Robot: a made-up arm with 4 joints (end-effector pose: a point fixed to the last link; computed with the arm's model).
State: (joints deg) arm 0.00 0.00 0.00 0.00
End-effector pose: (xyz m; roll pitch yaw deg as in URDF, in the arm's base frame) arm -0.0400 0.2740 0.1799 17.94 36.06 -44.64
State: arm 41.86 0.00 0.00 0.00
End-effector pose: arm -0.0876 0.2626 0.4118 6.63 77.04 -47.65
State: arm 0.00 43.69 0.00 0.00
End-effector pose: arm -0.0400 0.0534 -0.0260 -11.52 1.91 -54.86
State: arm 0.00 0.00 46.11 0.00
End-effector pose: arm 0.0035 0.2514 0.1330 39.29 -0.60 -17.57
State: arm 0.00 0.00 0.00 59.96
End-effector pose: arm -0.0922 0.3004 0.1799 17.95 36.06 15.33
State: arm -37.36 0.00 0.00 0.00
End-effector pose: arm 0.0981 0.1982 0.0372 24.20 -0.33 -48.86
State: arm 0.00 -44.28 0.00 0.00
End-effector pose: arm -0.0400 0.2899 0.4850 77.67 54.88 0.43
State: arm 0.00 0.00 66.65 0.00
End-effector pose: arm 0.0331 0.2470 0.1251 43.27 -18.84 -9.60
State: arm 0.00 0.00 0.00 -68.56
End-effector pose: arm -0.0413 0.2080 0.1799 17.95 36.05 -113.19
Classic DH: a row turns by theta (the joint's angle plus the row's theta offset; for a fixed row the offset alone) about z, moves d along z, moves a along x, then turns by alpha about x. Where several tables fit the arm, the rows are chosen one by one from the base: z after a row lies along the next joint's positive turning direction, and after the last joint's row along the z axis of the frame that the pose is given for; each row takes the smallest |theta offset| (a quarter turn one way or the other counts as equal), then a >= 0, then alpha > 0; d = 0 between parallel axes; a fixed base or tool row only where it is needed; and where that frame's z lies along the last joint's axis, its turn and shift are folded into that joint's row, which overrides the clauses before.
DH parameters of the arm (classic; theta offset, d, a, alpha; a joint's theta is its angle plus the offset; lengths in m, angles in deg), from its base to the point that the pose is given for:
base (fixed): -37.28 0.3083 0.0939 -80.71
joint 1: -82.99 -0.0332 0.0501 126.71
joint 2: 36.3 0.0208 0.0219 88.74
joint 3: 89.42 -0.3552 0.1309 65.33
joint 4: 17.93 -0.0236 -0.0561 -39.73
tool (fixed): 112.94 -0.0262 0 0

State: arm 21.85 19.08 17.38 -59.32
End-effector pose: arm -0.0891 0.1643 0.1591 17.52 31.71 -89.94
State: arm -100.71 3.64 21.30 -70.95
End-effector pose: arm 0.3352 -0.0895 0.1489 124.42 -25.12 -101.96
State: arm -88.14 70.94 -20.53 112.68
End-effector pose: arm 0.2402 -0.3910 0.1100 -67.14 -18.53 -61.46
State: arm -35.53 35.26 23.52 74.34
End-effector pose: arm 0.1095 -0.0630 -0.0996 -57.71 9.32 1.21
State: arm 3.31 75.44 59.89 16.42
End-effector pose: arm -0.0014 -0.2229 -0.0475 -43.98 -1.39 16.97
